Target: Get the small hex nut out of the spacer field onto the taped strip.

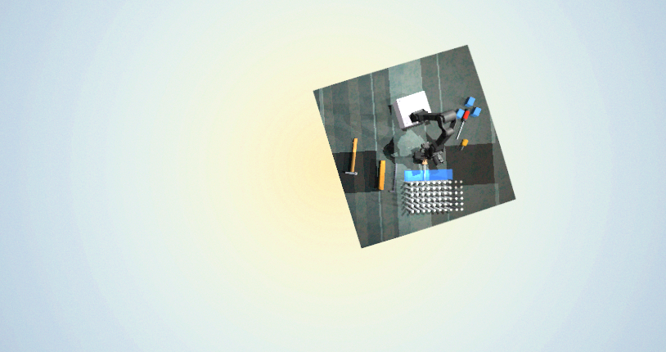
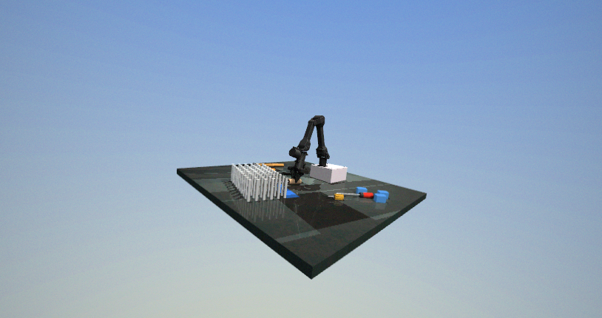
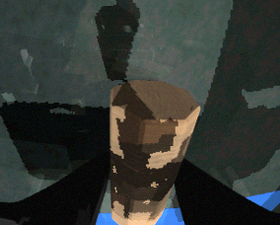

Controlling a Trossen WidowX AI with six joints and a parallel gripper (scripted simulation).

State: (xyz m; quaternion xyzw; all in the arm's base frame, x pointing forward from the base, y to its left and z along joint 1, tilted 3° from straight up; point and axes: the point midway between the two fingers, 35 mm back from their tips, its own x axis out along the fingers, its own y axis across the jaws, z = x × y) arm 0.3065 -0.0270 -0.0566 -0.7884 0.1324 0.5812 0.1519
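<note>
My gripper tip is 14 cm short of the blue taped strip, 1 cm to the left of it and 1 cm above it. The rest, counted from my gripper tip: yellow screwdriver: 34 cm to the left, 3 cm ahead; hex nut: 19 cm ahead, 8 cm to the right, 1 cm below; orange bar: 35 cm to the right, 2 cm behind.
</note>
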